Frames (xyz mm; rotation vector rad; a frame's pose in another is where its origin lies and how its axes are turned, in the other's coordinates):
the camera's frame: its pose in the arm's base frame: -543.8 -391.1 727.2 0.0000 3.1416 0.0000
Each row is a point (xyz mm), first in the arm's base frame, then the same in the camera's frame.
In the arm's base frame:
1: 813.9 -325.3 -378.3
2: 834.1 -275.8 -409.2
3: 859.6 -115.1 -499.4
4: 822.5 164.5 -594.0
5: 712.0 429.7 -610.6
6: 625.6 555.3 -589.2
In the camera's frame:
1: -1357.7 65.8 1105.5
2: -1377.9 115.3 1136.4
3: -1403.4 276.0 1226.6
4: -1366.3 555.6 1321.2
5: -1255.8 820.8 1337.8
6: -1169.4 946.4 1316.4

